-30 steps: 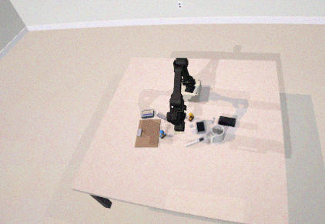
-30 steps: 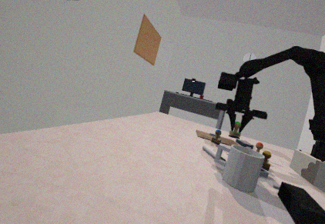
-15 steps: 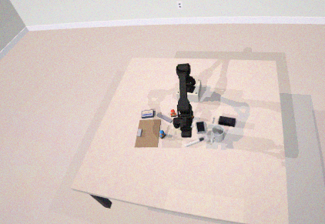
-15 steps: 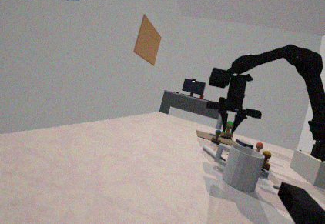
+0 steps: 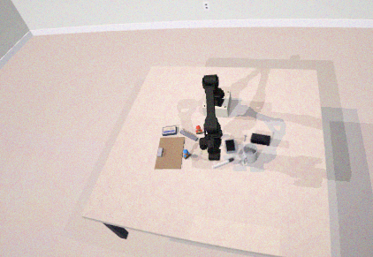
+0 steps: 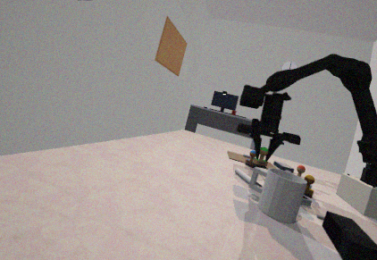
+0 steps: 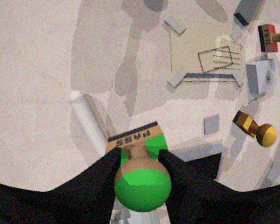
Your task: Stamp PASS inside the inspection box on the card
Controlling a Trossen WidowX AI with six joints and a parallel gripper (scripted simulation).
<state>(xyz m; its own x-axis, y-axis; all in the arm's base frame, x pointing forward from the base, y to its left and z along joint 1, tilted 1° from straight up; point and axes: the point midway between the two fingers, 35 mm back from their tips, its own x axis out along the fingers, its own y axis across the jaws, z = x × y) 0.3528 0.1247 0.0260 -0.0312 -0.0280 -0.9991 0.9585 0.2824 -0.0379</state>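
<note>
The marker pen is 10 mm ahead of my gripper tip, 50 mm to the left of it and 60 mm below it. The rest, counted from my gripper tip: ink pad 100 mm behind, 40 mm to the left, 70 mm below; cream card 60 mm behind, 110 mm to the right, 70 mm below; green stamp right at my gripper tip.
</note>
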